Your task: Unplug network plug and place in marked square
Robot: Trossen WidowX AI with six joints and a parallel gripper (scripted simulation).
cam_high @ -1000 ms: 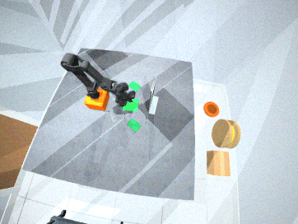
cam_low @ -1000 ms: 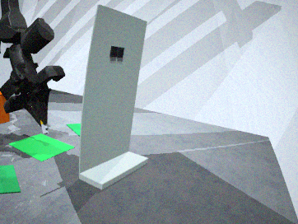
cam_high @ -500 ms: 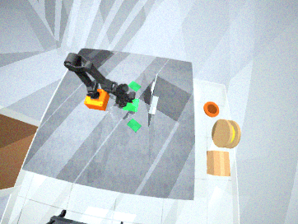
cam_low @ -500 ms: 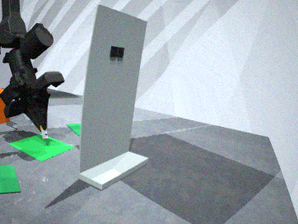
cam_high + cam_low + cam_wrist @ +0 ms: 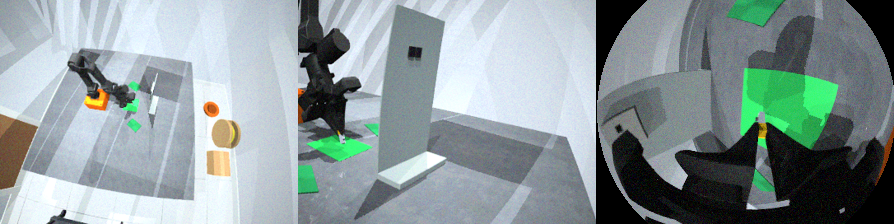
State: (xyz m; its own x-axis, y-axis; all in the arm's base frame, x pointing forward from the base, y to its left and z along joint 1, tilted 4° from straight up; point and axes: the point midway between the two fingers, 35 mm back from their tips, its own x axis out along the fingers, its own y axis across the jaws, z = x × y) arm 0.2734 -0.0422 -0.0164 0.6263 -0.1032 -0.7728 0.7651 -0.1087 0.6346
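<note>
The green marked square is 30 mm below my gripper tip and 10 mm behind it. The rest, counted from my gripper tip: upright grey panel 170 mm ahead, 110 mm above, 20 mm to the right; then yellow plug right at my gripper tip.
</note>
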